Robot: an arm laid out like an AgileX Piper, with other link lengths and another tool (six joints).
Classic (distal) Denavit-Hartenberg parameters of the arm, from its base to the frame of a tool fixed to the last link. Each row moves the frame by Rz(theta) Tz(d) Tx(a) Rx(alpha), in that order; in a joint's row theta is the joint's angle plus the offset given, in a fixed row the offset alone. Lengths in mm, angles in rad.
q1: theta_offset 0; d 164.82; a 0; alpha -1.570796
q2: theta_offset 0.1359; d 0; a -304.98; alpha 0
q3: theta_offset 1.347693; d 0; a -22.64; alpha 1.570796
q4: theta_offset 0; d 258.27; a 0; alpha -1.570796
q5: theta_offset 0; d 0; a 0; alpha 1.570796
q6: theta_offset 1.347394; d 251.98; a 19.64; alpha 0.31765
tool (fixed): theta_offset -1.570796; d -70.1; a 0; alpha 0
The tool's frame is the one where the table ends.
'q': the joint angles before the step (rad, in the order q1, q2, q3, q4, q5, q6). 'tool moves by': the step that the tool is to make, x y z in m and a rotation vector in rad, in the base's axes. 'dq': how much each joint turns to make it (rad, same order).
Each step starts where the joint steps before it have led.
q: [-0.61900 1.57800 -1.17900 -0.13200 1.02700 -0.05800]
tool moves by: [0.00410 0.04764 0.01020 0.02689 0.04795 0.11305]
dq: [0.12801 -0.04500 0.00000 0.00100 0.10100 0.00201]
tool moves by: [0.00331 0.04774 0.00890 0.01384 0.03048 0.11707]
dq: [0.14197 -0.03799 0.00099 0.00001 0.07299 0.01596]
